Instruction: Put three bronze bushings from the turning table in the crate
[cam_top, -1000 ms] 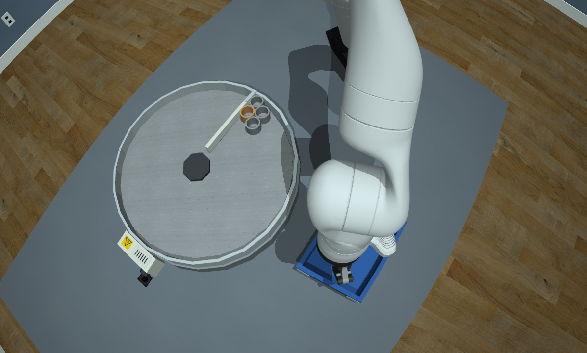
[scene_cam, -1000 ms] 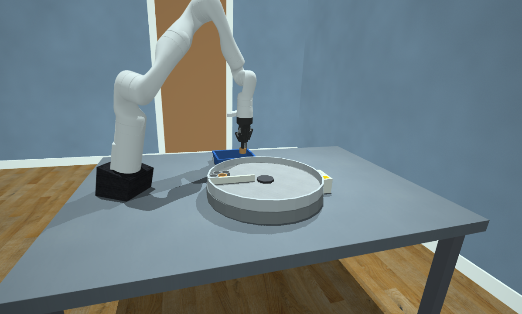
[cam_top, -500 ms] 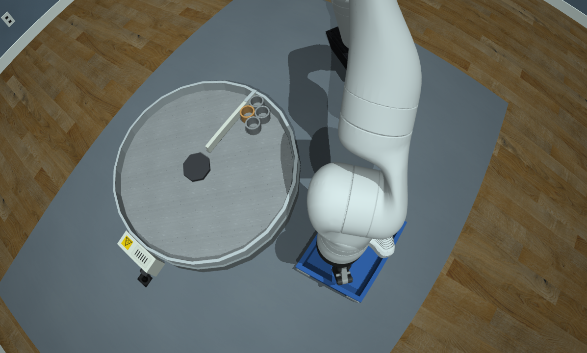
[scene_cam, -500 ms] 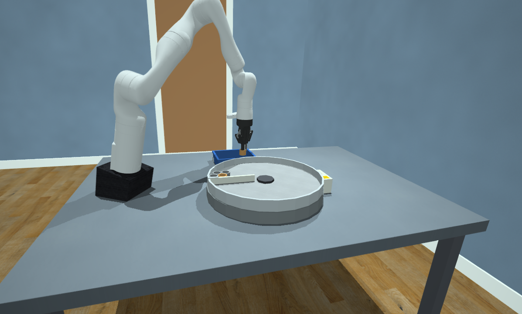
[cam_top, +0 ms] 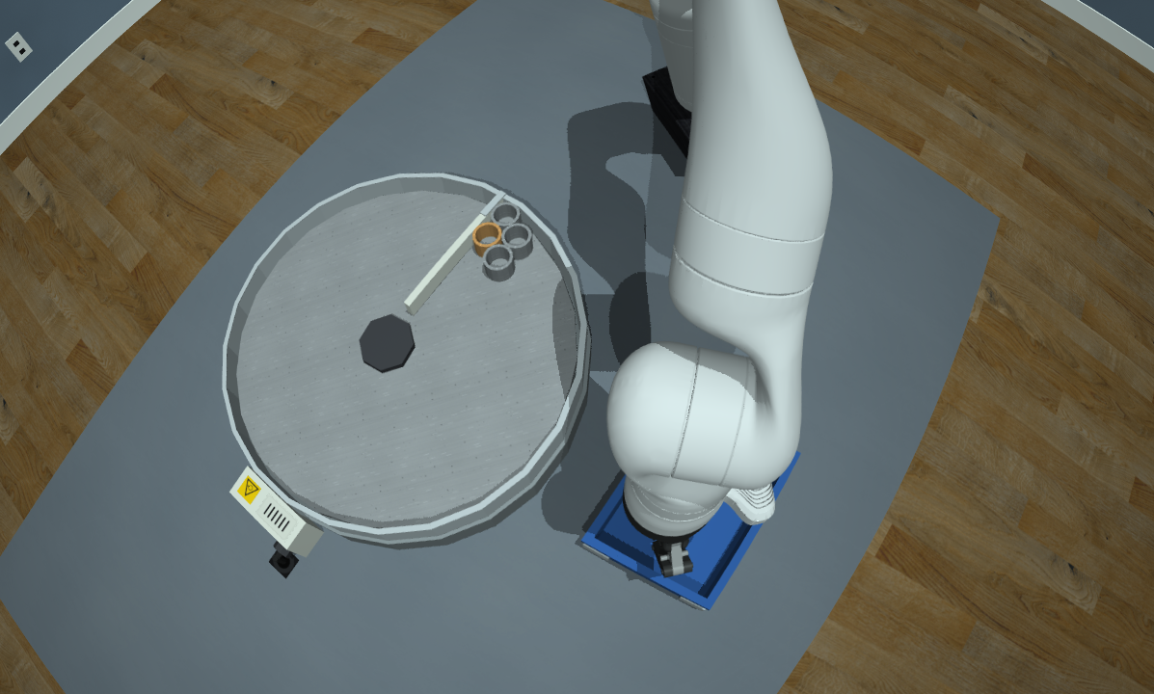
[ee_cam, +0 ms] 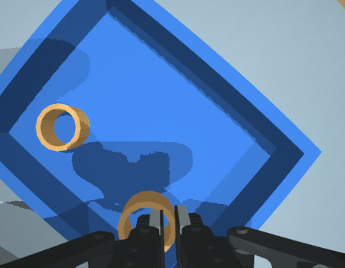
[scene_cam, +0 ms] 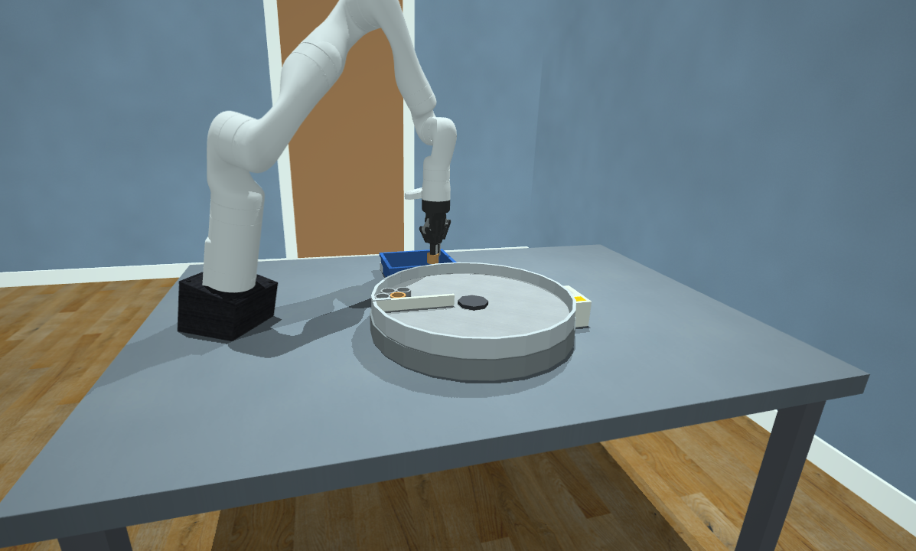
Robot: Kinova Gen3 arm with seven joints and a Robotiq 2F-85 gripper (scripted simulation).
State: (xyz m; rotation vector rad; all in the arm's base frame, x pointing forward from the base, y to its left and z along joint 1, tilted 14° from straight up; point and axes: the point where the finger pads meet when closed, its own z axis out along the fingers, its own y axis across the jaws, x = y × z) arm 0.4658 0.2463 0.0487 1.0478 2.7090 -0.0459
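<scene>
Right now my hand is 50 mm past the blue crate, 20 mm to the right of it and 50 mm above it. Also, from my hand: turning table 10 mm ahead, 340 mm to the right, 20 mm below.
</scene>
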